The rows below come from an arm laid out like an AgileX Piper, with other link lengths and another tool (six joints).
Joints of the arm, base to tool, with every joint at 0 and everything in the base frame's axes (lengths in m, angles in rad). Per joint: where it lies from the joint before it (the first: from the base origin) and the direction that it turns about. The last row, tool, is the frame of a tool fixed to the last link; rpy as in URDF.
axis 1: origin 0 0 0.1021 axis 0 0 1
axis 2: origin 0 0 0 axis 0 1 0
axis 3: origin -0.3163 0 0.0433 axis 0 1 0
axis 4: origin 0.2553 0 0.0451 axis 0.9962 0 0.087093
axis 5: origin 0 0 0 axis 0 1 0
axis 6: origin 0.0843 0 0.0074 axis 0.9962 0 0.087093
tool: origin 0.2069 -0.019 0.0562 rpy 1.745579 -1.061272 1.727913
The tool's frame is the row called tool.
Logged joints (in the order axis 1, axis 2, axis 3, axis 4, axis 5, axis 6), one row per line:
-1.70, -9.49, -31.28, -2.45, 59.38, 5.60
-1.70, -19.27, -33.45, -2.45, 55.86, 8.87
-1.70, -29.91, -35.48, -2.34, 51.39, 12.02
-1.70, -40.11, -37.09, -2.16, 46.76, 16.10
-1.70, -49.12, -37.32, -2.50, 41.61, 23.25
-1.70, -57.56, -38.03, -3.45, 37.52, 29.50
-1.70, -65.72, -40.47, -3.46, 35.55, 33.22
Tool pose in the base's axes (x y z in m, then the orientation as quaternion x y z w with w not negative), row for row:
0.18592, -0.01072, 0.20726, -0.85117, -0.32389, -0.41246, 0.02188
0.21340, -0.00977, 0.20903, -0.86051, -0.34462, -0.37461, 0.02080
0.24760, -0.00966, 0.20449, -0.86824, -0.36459, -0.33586, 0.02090
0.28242, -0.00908, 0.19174, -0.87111, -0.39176, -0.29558, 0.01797
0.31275, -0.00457, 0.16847, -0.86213, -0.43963, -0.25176, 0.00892
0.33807, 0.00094, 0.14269, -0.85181, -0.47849, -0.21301, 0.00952
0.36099, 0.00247, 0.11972, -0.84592, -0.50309, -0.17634, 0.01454
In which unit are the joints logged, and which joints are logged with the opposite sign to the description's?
The joints are logged in degrees. Opposite sign: axis 2, axis 4, axis 6.
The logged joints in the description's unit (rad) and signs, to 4 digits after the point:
-0.0297, 0.1656, -0.5459, 0.0428, 1.0364, -0.0977
-0.0297, 0.3363, -0.5838, 0.0428, 0.9749, -0.1548
-0.0297, 0.5220, -0.6192, 0.0408, 0.8969, -0.2098
-0.0297, 0.7001, -0.6473, 0.0377, 0.8161, -0.2810
-0.0297, 0.8573, -0.6514, 0.0436, 0.7262, -0.4058
-0.0297, 1.0046, -0.6637, 0.0602, 0.6548, -0.5149
-0.0297, 1.1470, -0.7063, 0.0604, 0.6205, -0.5798

